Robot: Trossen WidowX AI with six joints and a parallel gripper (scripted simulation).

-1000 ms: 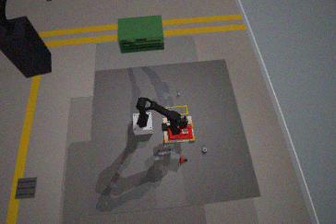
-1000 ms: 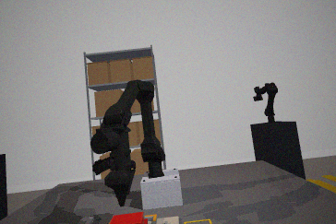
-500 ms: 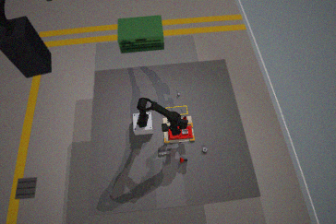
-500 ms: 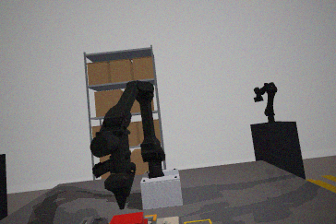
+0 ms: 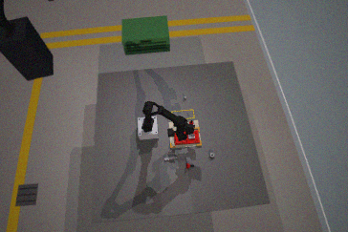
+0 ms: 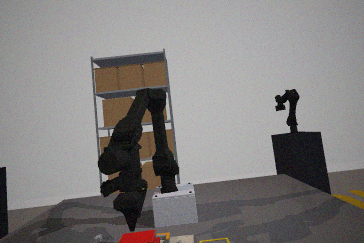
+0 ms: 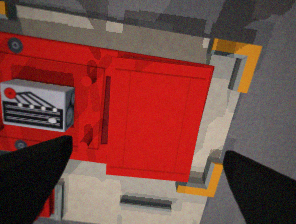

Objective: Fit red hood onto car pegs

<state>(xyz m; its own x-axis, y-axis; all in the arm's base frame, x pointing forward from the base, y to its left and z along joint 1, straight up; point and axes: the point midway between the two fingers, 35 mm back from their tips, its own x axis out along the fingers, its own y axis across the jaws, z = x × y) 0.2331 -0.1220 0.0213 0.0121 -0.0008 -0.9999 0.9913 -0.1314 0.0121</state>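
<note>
Now: the red hood 5 cm below my gripper tip. Also, from my gripper tip: grey wheel (20 cm ahead, 20 cm to the right, 8 cm below); grey engine block (9 cm ahead, 1 cm to the right, 6 cm below).
</note>
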